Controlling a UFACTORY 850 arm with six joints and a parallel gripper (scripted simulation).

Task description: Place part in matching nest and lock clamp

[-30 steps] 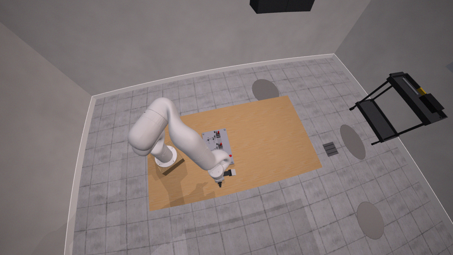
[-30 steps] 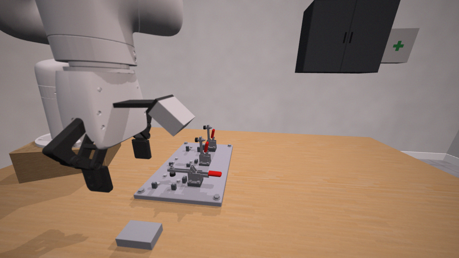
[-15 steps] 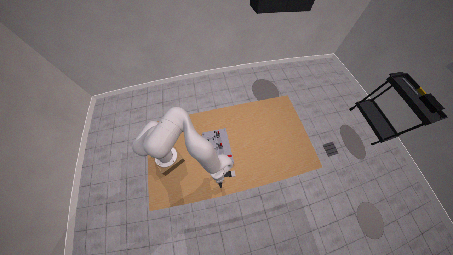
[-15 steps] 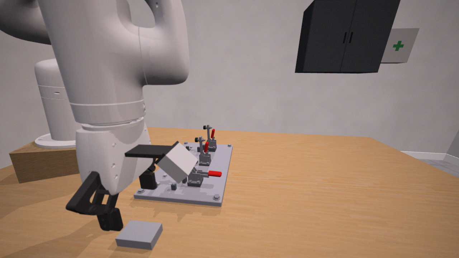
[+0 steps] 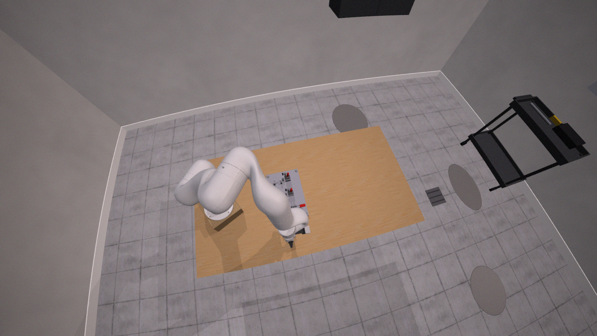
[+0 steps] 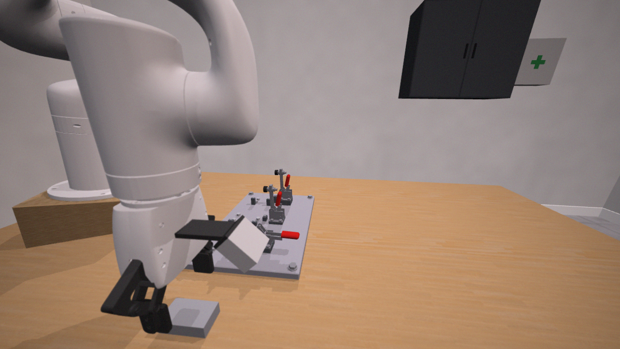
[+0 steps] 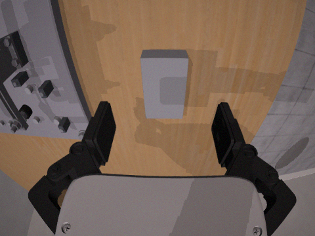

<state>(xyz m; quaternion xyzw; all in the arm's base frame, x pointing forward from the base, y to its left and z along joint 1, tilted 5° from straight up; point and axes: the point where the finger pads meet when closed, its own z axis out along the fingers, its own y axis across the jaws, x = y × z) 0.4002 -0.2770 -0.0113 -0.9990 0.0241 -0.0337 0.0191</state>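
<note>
My gripper is now 5 cm above the grey block part. The rest, counted from my hand: grey fixture plate 4 cm ahead, 27 cm to the left, 5 cm below; clamp 7 cm ahead, 16 cm to the left, 1 cm below.
</note>
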